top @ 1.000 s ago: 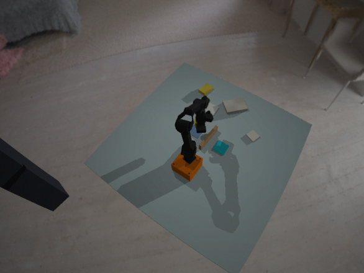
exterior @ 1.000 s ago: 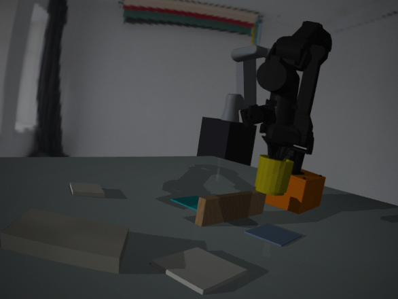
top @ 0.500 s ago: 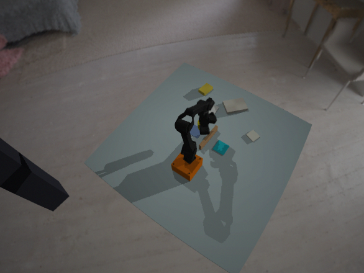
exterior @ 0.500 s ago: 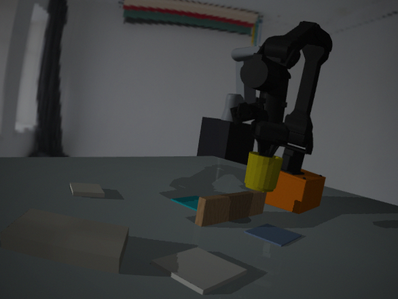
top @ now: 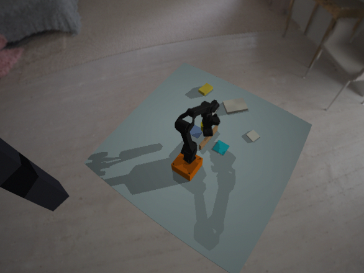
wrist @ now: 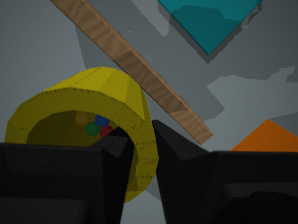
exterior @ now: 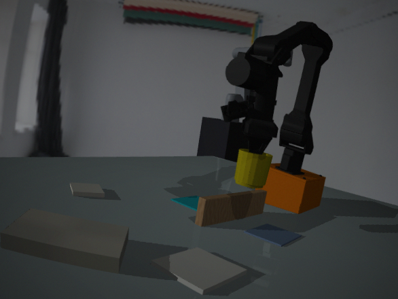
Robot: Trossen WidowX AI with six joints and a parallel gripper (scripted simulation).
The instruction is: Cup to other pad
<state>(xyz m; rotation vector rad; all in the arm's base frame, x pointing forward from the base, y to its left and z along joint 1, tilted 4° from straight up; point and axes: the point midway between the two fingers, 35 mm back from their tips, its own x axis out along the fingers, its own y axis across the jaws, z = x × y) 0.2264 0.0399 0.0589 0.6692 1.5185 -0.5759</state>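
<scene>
Now: the teal pad 2 cm ahead of my gripper tip, 13 cm to the right of it and 13 cm below it. The rest, counted from my gripper tip: blue pad (1 cm ahead, 10 cm to the left, 13 cm below); then wooden block (1 cm ahead, 2 cm to the right, 10 cm below); then yellow cup (2 cm ahead, 2 cm to the left).
</scene>
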